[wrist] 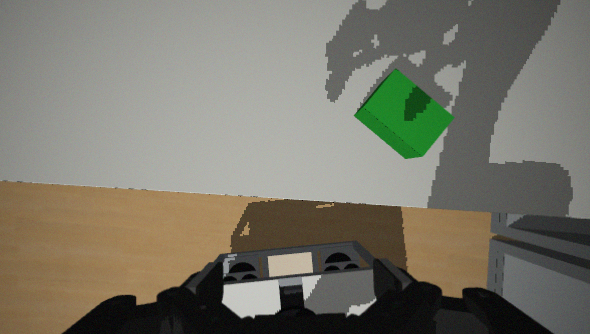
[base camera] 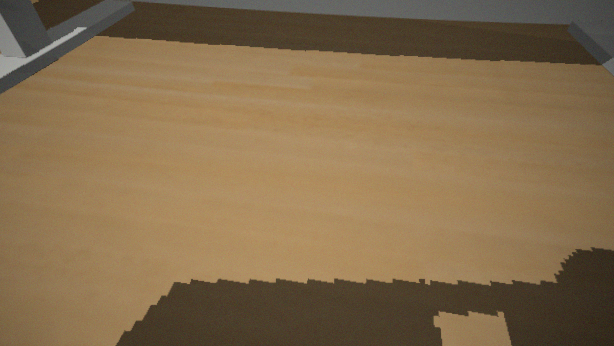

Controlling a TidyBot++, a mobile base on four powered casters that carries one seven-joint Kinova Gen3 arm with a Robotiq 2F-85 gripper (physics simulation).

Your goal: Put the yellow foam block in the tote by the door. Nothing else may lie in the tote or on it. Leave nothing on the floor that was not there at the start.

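Places are measured from the arm's base along level axes (x ahead, y left, z up), in millimetres.
Pixels of known places: gripper, between the fingertips: (wrist: 298,277).
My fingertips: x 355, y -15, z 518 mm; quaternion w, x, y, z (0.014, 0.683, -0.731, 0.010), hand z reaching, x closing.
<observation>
Behind a point stands the place of what it marks.
My gripper (wrist: 298,277) {x 355, y -15, z 518 mm} is open and shows at the bottom of the wrist view, its black fingers wide apart. Between the fingers the view passes down to part of the robot's own base, and no block shows there. A green block (wrist: 404,114) {x 472, y -157, z 368 mm} lies on the white table top (wrist: 150,100) {x 526, y 153, z 323 mm}, turned at an angle, above and to the right of the fingers in the wrist view and apart from them. The arm's shadow falls partly over the block. The yellow foam block, the tote and the door do not show in either view.
The table's near edge crosses the wrist view. A grey shelf unit (wrist: 497,270) {x -27, y -797, z -348 mm} stands at the lower right, close to that edge. In the base camera view, table feet (base camera: 65,46) {x 908, y 551, z -382 mm} (base camera: 590,42) {x 906, y -628, z -380 mm} stand at the far left and far right, with a grey baseboard (base camera: 350,10) {x 1166, y -120, z -383 mm} behind.
</observation>
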